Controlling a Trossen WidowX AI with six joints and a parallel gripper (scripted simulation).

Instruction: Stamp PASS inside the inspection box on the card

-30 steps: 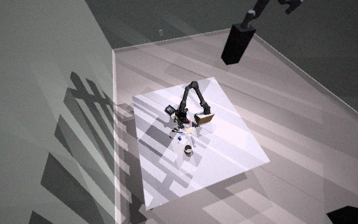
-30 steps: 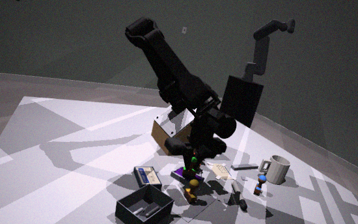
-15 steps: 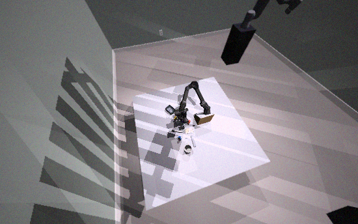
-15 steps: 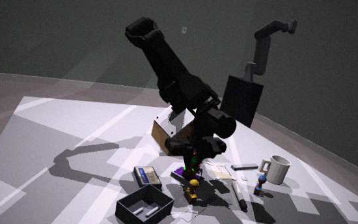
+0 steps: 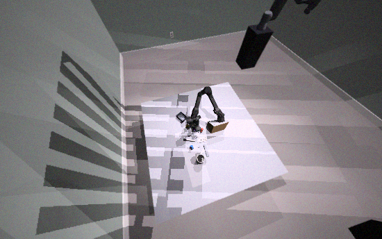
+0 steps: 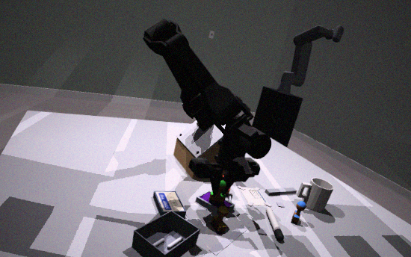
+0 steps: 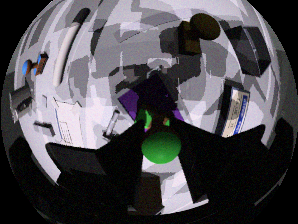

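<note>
Right now my gripper tip is right at the green-knobbed stamp. Also, from my gripper tip: yellow-knobbed stamp: 90 mm ahead, 40 mm to the right, 20 mm below; then purple ink pad: 30 mm below; then red-knobbed stamp: 60 mm behind, 50 mm to the left, 20 mm below.
</note>
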